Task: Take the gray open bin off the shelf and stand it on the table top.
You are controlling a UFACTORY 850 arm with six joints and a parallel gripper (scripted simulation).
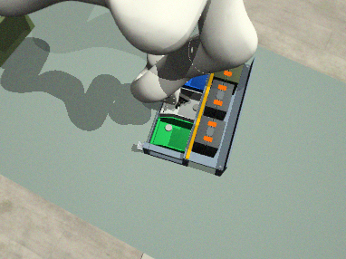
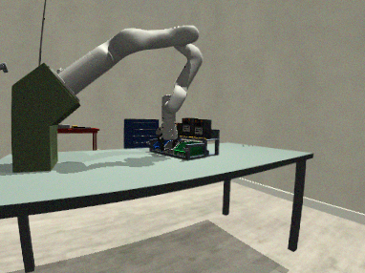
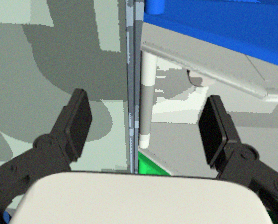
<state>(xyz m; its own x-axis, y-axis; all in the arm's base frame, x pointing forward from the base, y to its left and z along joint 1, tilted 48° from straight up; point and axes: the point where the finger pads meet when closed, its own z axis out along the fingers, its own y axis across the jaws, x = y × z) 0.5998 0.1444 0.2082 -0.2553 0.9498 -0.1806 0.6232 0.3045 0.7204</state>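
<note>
My gripper is now 8 cm short of the gray open bin and 3 cm to the right of it. Round my hand: yellow rail (12 cm ahead, 6 cm above, 5 cm to the left); blue bin (13 cm to the left, 3 cm ahead); green bin (12 cm ahead, 7 cm to the right).
</note>
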